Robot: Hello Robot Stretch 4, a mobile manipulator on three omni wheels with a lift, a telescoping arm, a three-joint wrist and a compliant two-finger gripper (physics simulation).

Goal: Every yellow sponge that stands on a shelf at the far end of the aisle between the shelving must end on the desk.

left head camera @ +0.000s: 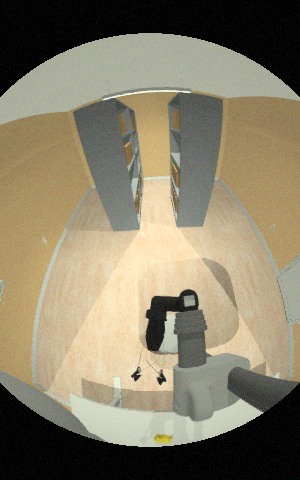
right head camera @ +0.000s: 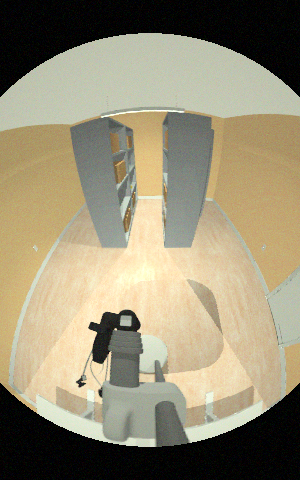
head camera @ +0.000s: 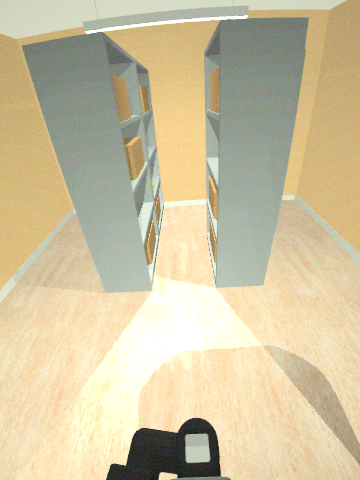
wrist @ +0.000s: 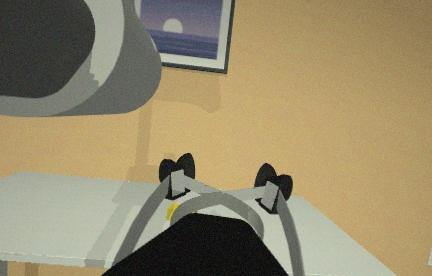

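Where they show: gripper, fingertip midpoint: [left head camera: 147, 382] [right head camera: 90, 392] [wrist: 225, 173]; robot's base, origin of the base link: [left head camera: 169, 333] [right head camera: 146, 352].
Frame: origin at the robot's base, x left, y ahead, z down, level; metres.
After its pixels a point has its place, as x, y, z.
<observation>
One yellow sponge [left head camera: 163, 438] [wrist: 173, 211] {0.049, -0.842, -0.730} lies on the white desk [left head camera: 112, 422] [right head camera: 65, 412] [wrist: 60, 220] {-0.321, -0.772, -0.693}; in the wrist view the gripper partly covers it. A tiny yellow spot [head camera: 153, 186] {0.386, 2.877, -0.531}, likely a sponge, shows on a shelf deep in the left shelving unit [head camera: 75, 150] {0.675, 1.556, -1.294} [left head camera: 100, 165] {0.659, 1.556, -1.119} [right head camera: 92, 185] {0.652, 1.556, -1.072}, on its aisle side. My gripper [left head camera: 149, 375] [right head camera: 91, 387] {0.130, -0.125, -1.049} [wrist: 225, 173] {0.130, -0.125, -1.049} is open, its fingers apart with nothing between them. It points back toward the desk, away from the shelving. Parts of the shelves are hidden by the units' end panels.
The right shelving unit [head camera: 260, 125] {-0.499, 1.539, -1.355} [left head camera: 200, 160] {-0.490, 1.539, -1.083} [right head camera: 187, 180] {-0.487, 1.539, -1.084} stands across a narrow aisle. Brown boxes [head camera: 134, 157] {0.374, 1.923, -1.132} stand on shelves of both units. A lamp [head camera: 165, 20] {0.041, 2.188, -2.054} hangs above. A framed picture [wrist: 192, 30] {0.030, -1.334, -1.522} hangs behind the desk. Wood floor [head camera: 180, 320] {0.090, 1.208, 0.027} lies before the aisle.
</observation>
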